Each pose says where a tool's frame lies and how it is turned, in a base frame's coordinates. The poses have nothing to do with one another.
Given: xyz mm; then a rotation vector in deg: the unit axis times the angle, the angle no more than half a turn.
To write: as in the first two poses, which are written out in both.
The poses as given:
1: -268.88, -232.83, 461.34, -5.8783, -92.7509, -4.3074
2: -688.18, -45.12, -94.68, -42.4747, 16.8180, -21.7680
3: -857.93, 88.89, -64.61, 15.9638, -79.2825, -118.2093
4: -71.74, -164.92, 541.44, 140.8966, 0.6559, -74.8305
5: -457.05, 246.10, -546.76, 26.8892, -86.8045, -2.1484
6: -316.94, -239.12, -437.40, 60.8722, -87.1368, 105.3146
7: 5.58, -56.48, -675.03, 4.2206, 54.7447, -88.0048
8: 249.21, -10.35, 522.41, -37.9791, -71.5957, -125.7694
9: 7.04, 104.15, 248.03, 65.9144, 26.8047, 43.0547
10: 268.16, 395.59, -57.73, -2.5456, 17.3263, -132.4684
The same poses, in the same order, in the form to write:
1: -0.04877, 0.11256, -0.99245, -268.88; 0.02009, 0.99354, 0.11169, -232.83; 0.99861, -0.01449, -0.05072, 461.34; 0, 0, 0, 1
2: 0.89205, 0.23051, 0.38873, -688.18; -0.43433, 0.67502, 0.59641, -45.12; -0.12493, -0.70086, 0.70227, -94.68; 0, 0, 0, 1
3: -0.77864, 0.38296, -0.49705, -857.93; -0.60520, -0.24916, 0.75608, 88.89; 0.16570, 0.88953, 0.42578, -64.61; 0, 0, 0, 1
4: 0.57384, 0.17102, -0.80092, -71.74; -0.15695, -0.93686, -0.31250, -164.92; -0.80379, 0.30503, -0.51076, 541.44; 0, 0, 0, 1
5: 0.07319, -0.26329, -0.96194, -457.05; -0.31055, 0.91055, -0.27285, 246.10; 0.94773, 0.31870, -0.01513, -546.76; 0, 0, 0, 1
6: -0.55450, -0.79714, 0.23895, -316.94; -0.08547, -0.23107, -0.96918, -239.12; 0.82778, -0.55783, 0.05999, -437.40; 0, 0, 0, 1
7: -0.23528, 0.85075, 0.46998, 5.58; -0.79760, 0.10732, -0.59356, -56.48; -0.55540, -0.51450, 0.65331, -675.03; 0, 0, 0, 1
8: -0.74268, 0.65136, 0.15545, 249.21; -0.19886, -0.43618, 0.87761, -10.35; 0.63944, 0.62087, 0.45347, 522.41; 0, 0, 0, 1
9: 0.67237, -0.28896, 0.68149, 7.04; 0.73906, 0.21048, -0.63992, 104.15; 0.04147, 0.93392, 0.35508, 248.03; 0, 0, 0, 1
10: -0.68927, 0.71350, 0.12579, 268.16; -0.72185, -0.66147, -0.20344, 395.59; -0.06195, -0.23102, 0.97097, -57.73; 0, 0, 0, 1
